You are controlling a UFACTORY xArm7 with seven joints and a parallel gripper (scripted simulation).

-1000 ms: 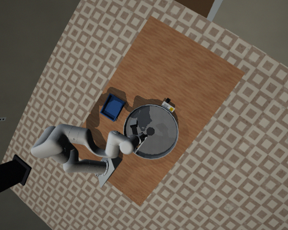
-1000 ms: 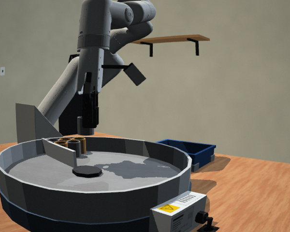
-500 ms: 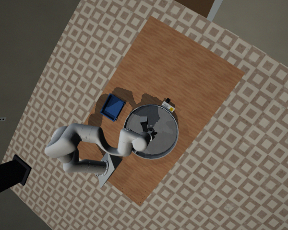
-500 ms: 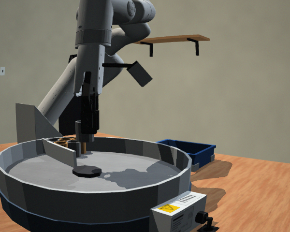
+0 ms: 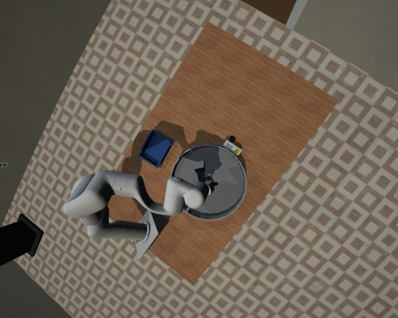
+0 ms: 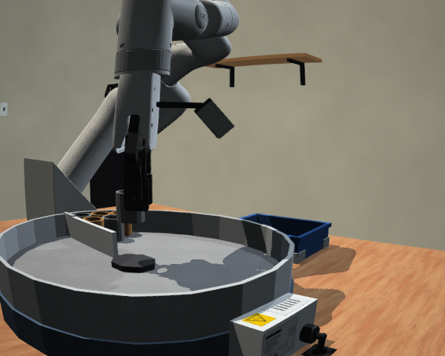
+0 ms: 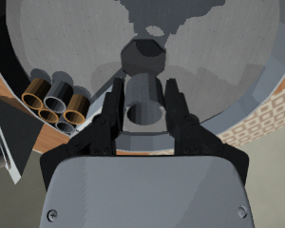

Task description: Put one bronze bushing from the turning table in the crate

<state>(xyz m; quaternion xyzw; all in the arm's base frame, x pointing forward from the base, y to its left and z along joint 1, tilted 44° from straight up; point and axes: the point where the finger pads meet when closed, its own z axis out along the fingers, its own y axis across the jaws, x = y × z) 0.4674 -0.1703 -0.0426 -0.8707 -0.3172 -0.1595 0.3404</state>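
The grey turning table lies 1 cm behind my hand, 1 cm to the right of it and 10 cm below it. Round my hand: blue crate 2 cm behind, 37 cm to the left, 13 cm below.
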